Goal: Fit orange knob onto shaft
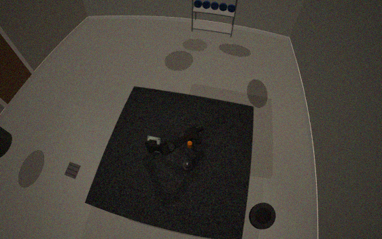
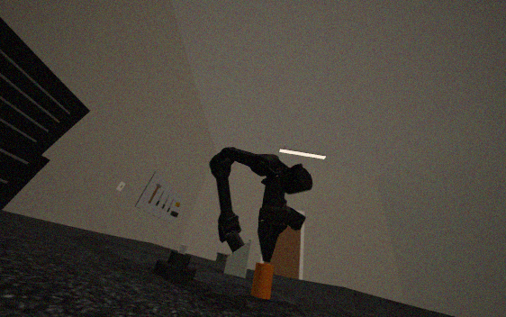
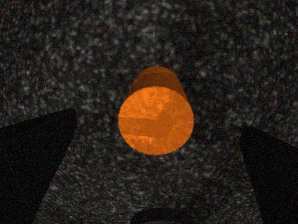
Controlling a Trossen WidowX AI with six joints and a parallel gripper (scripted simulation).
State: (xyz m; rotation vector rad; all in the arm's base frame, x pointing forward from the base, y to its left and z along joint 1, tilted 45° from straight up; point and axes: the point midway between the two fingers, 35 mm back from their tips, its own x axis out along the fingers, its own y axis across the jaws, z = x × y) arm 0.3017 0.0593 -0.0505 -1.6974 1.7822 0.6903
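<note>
My gripper tip is now 20 mm above the orange knob. From my gripper tip the other things lie so: round pedestal: 190 mm to the right, 30 mm below, 10 mm ahead.
</note>
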